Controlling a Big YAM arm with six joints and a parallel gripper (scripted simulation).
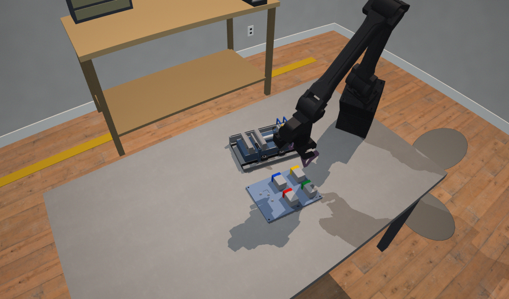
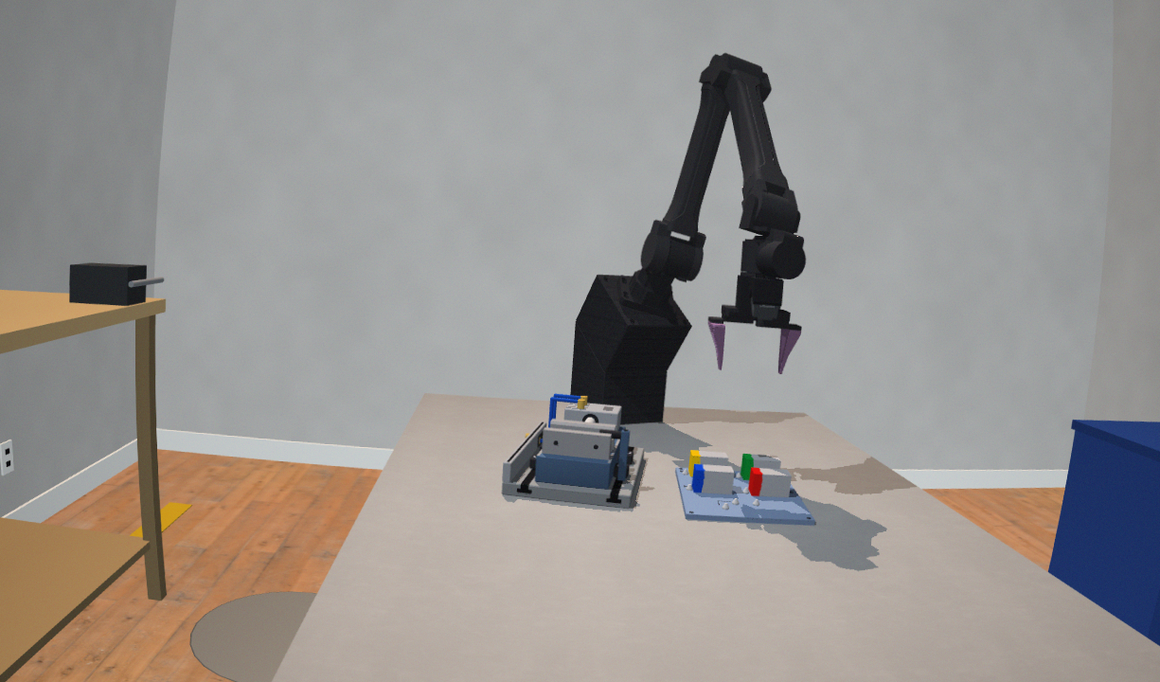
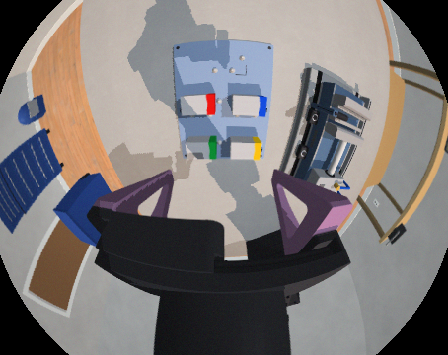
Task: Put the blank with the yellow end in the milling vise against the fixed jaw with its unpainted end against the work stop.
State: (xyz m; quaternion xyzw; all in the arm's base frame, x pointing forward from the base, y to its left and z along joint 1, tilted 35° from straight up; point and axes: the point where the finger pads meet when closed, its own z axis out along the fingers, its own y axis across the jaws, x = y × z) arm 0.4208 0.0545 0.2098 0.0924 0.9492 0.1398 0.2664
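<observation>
My gripper is now 180 mm above the yellow-ended blank, 50 mm past it and 40 mm to the left of it. Also, from my hand: blue-ended blank 180 mm below, 50 mm to the right, 30 mm ahead; then red-ended blank 180 mm below, 50 mm ahead, 40 mm to the left; then green-ended blank 180 mm below, 50 mm to the left, 40 mm behind.
</observation>
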